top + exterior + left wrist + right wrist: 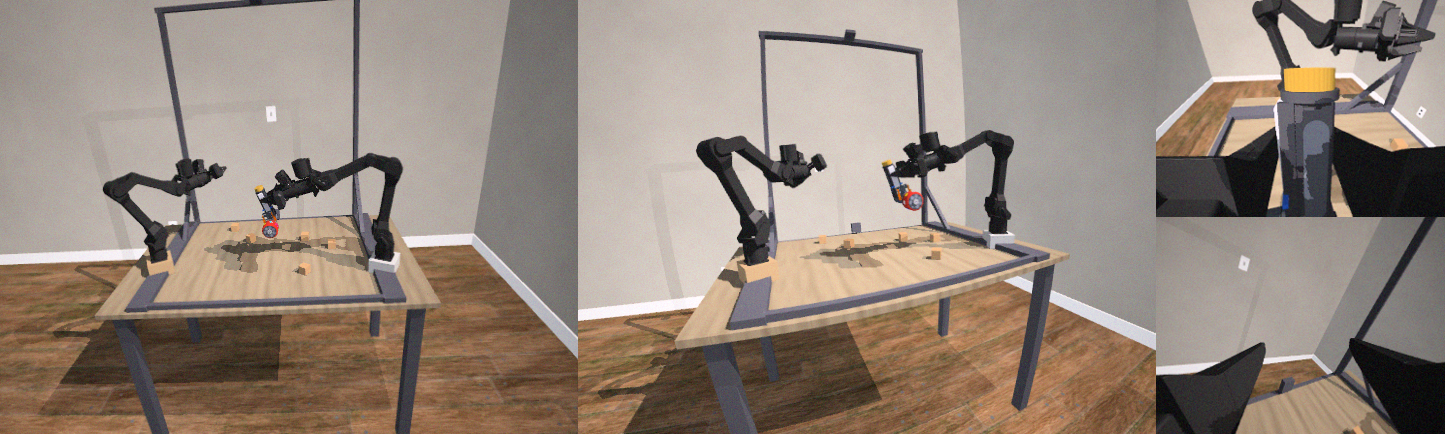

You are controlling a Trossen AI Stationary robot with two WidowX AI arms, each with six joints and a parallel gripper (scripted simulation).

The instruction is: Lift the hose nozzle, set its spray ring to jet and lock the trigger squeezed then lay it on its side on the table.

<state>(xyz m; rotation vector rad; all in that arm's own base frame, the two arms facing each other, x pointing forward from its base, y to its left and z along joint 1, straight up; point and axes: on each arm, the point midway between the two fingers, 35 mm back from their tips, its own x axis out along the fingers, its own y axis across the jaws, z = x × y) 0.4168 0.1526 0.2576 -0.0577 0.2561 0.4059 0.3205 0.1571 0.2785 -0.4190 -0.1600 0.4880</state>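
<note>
The red spray ring is 360 mm ahead of my right hand, 290 mm to the left of it and 120 mm below it.
</note>
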